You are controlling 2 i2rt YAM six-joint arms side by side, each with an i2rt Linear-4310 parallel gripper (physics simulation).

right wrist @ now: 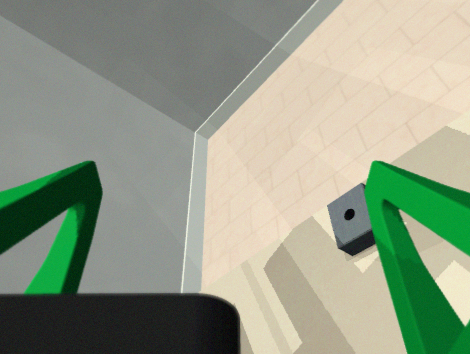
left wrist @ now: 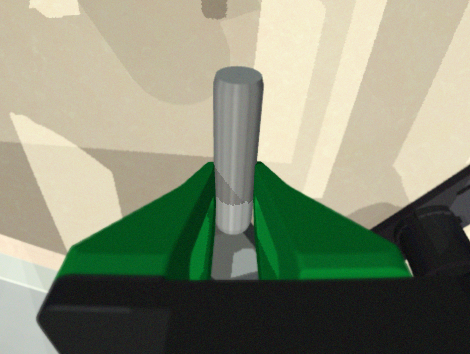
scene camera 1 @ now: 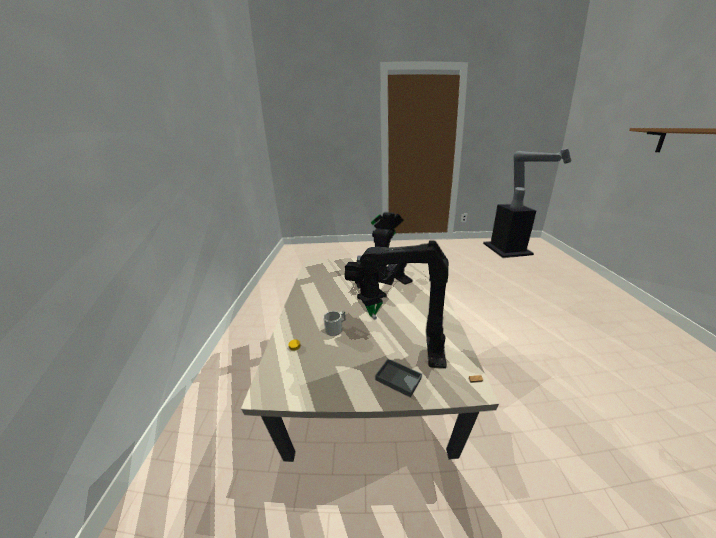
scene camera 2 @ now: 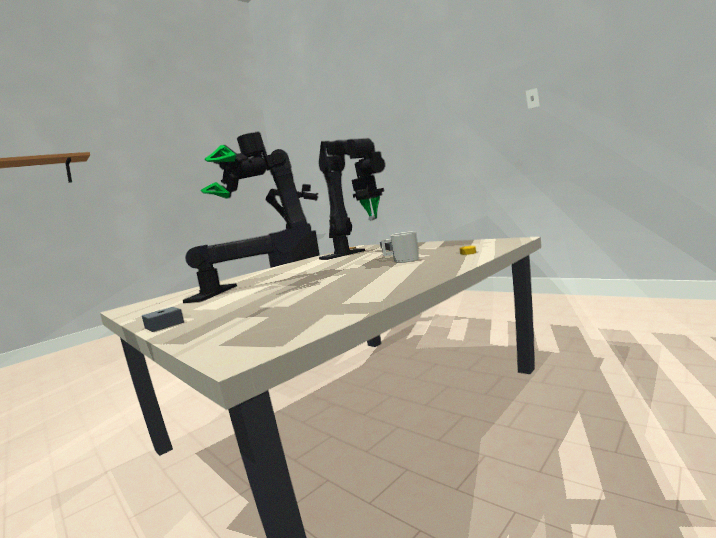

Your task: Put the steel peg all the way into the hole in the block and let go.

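Where they show: left gripper, fingertip midpoint: [left wrist: 234, 175] [scene camera 1: 372, 315] [scene camera 2: 373, 218]; right gripper, fingertip midpoint: [right wrist: 233, 176] [scene camera 2: 203, 176]; left arm's base at its link origin: [left wrist: 422, 220] [scene camera 1: 435, 349] [scene camera 2: 342, 255]; right arm's base at its link origin: [scene camera 1: 399, 276] [scene camera 2: 211, 294].
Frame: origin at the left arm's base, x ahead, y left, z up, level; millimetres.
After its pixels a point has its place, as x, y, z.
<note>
The grey steel peg [left wrist: 236, 135] @(286, -45, 151) [scene camera 2: 372, 218] @(300, -53, 142) [scene camera 1: 373, 315] @(266, -13, 152) is held between the fingertips of my left gripper [left wrist: 234, 175] @(271, -24, 141) [scene camera 2: 371, 215] @(271, -24, 141) [scene camera 1: 373, 314] @(271, -24, 141), which is shut on it above the table. The peg's free end points away from the wrist camera. The dark grey block [scene camera 2: 162, 318] @(479, -803, 23) [right wrist: 350, 225] @(448, -782, 32) lies on the table near its left end in scene camera 2; its round hole faces up. In the right wrist view a finger covers the block's right edge. My right gripper [right wrist: 233, 176] @(288, -602, 339) [scene camera 2: 208, 172] @(288, -602, 339) is wide open and empty, raised high, far above the block.
A grey mug [scene camera 1: 333, 323] @(446, -31, 76) [scene camera 2: 405, 247] @(491, -95, 46) stands near the left gripper. A yellow object [scene camera 1: 294, 344] @(602, 66, 19) [scene camera 2: 468, 249] @(623, 41, 16), a dark tray [scene camera 1: 384, 384] @(200, 200, 1) and a small orange-brown piece [scene camera 1: 475, 378] @(-137, 147, 8) lie on the table [scene camera 1: 312, 399] @(445, 301, 0) [scene camera 2: 243, 376] @(870, -762, -7). The two arms stand along one long edge.
</note>
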